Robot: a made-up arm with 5 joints. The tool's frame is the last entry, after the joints. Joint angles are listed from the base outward. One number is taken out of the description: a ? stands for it. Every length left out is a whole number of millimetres.
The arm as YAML. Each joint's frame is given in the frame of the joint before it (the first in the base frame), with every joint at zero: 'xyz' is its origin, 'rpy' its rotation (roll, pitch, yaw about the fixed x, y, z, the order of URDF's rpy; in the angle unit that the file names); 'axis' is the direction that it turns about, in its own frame. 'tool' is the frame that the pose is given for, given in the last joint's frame.
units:
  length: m
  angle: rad
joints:
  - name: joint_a
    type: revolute
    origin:
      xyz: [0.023, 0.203, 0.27]
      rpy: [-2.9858, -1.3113, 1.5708]
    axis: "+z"
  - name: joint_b
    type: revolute
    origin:
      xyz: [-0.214, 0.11, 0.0]
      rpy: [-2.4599, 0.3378, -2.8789]
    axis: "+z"
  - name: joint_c
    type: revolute
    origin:
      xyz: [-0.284, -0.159, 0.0]
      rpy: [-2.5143, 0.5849, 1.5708]
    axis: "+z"
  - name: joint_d
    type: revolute
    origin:
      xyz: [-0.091, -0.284, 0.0]
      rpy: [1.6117, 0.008, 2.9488]
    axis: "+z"
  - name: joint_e
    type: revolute
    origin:
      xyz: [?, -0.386, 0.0]
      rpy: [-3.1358, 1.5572, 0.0]
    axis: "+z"
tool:
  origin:
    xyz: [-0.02, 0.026, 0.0]
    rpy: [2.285, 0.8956, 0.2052]
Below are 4 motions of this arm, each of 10 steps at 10 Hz.
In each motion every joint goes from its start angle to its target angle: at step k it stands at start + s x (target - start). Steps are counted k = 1, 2, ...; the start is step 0. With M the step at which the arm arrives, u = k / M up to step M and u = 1 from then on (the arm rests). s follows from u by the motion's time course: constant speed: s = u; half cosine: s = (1 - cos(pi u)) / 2; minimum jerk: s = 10 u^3 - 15 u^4 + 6 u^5.
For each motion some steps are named. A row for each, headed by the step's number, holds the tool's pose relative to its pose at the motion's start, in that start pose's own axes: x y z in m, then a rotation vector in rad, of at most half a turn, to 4 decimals.
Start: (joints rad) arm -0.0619 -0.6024 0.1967 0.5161 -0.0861
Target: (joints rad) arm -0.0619 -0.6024 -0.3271 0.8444 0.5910
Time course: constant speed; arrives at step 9
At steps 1, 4, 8, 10:
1: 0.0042 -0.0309 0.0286 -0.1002 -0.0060 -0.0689
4: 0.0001 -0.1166 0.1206 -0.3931 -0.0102 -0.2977
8: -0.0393 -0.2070 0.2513 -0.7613 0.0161 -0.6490
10: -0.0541 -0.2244 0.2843 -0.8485 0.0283 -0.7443

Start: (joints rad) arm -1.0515 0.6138 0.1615 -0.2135 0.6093
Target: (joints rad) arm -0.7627 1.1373 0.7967 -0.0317 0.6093
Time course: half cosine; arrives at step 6
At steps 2, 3, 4, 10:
2: -0.0057 0.0406 0.0099 -0.0307 0.0118 0.1501
3: -0.0174 0.0811 0.0224 -0.0525 0.0132 0.3023
4: -0.0352 0.1201 0.0380 -0.0647 0.0044 0.4552
10: -0.0587 0.1560 0.0571 -0.0667 -0.0143 0.6072

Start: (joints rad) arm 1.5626 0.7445 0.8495 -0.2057 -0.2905
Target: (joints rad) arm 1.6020 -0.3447 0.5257 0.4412 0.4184
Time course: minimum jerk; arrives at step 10
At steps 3, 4, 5, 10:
3: 0.0241 -0.0184 -0.0067 -0.2710 0.0888 -0.0050
4: 0.0470 -0.0269 -0.0149 -0.5301 0.1639 0.0019
5: 0.0731 -0.0256 -0.0310 -0.8385 0.2378 0.0264
10: 0.1169 0.0255 -0.1384 -1.6730 0.3194 0.2036

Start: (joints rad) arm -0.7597 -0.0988 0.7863 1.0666 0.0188
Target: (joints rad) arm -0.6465 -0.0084 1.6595 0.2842 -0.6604
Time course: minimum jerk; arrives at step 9
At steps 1, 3, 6, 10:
1: -0.0008 0.0063 -0.0038 0.0184 0.0009 0.0080
3: -0.0243 0.1226 -0.0580 0.3320 0.0256 0.1424
6: -0.2271 0.4659 -0.0869 1.1970 0.2244 0.4803
10: -0.3465 0.5530 -0.0546 1.4769 0.3569 0.5692

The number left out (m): 0.269
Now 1 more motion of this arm.
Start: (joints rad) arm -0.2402 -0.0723 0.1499 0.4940 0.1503
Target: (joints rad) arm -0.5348 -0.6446 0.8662 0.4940 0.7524
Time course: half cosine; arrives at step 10
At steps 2, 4, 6, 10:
2: -0.0029 0.0492 -0.0114 -0.0673 0.0457 0.0590
4: -0.0286 0.1741 -0.0539 -0.2519 0.1609 0.2140
6: -0.0967 0.3127 -0.1262 -0.4897 0.2909 0.4103
10: -0.2176 0.4351 -0.2175 -0.7560 0.4129 0.6431

